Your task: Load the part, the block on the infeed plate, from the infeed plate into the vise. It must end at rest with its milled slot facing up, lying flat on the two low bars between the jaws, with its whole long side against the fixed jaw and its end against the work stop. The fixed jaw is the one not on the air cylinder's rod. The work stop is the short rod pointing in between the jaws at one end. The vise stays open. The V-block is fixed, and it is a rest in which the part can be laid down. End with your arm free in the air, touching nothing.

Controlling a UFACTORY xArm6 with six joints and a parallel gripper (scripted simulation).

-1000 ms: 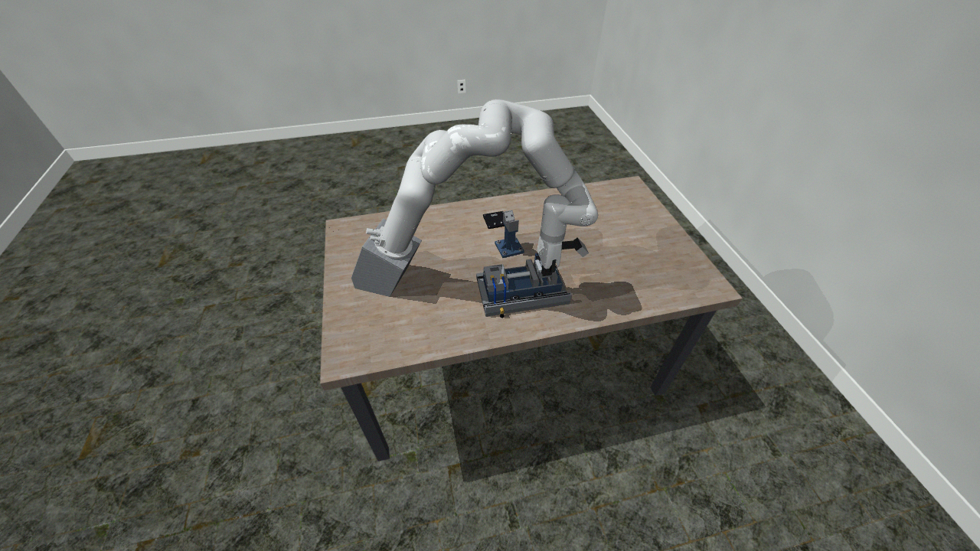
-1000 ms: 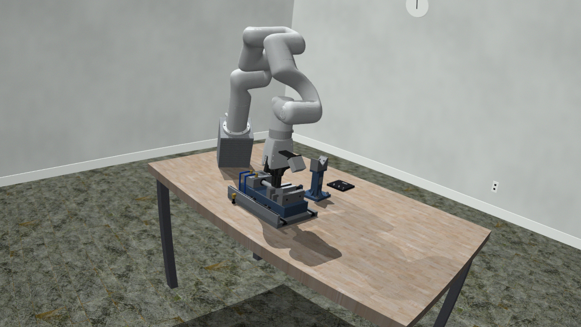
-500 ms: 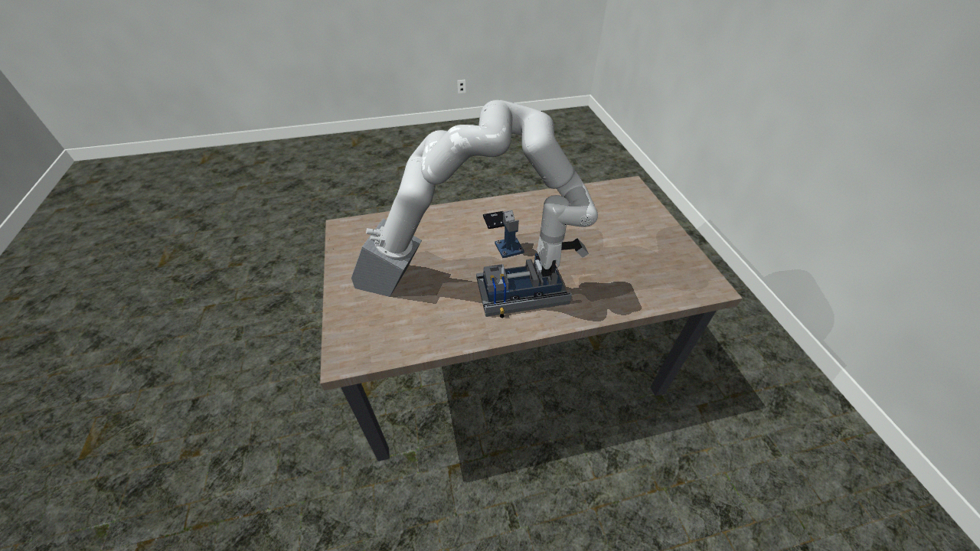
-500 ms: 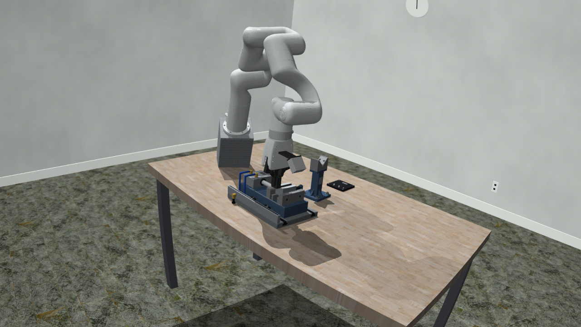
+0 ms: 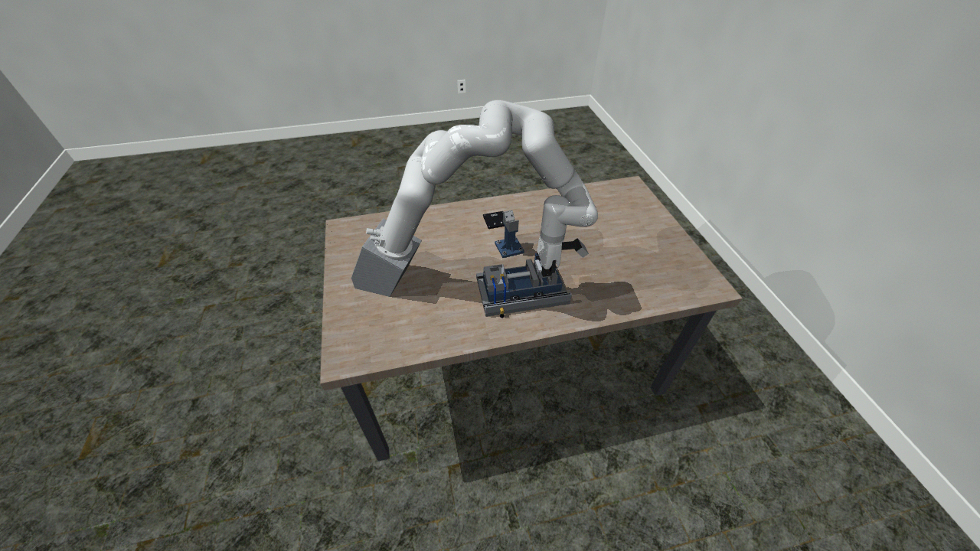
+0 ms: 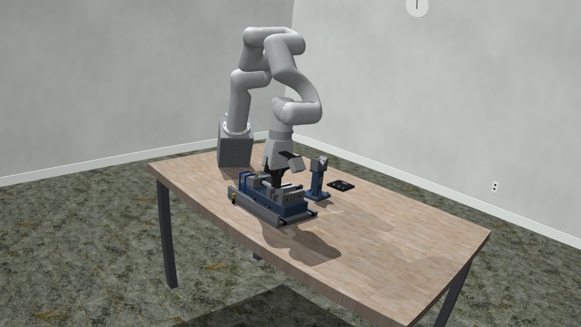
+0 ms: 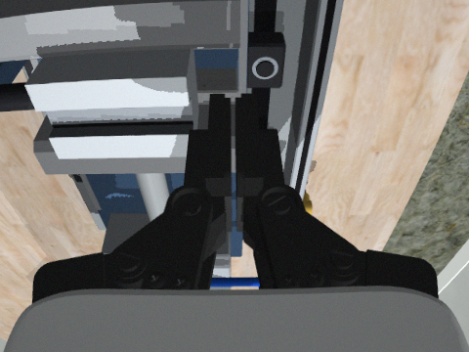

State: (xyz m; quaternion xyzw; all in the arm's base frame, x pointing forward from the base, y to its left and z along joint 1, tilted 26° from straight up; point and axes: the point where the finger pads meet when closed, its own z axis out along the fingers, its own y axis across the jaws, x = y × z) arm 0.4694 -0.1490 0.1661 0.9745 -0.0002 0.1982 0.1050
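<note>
The grey block lies 5 cm to the left of my hand and 3 cm below it. Also, from my hand: dark work stop rod: 9 cm to the left, 4 cm below, 1 cm ahead; then fixed jaw: 5 cm to the left, 5 cm below, 3 cm ahead; then moving jaw: 5 cm to the left, 5 cm below, 3 cm behind.
</note>
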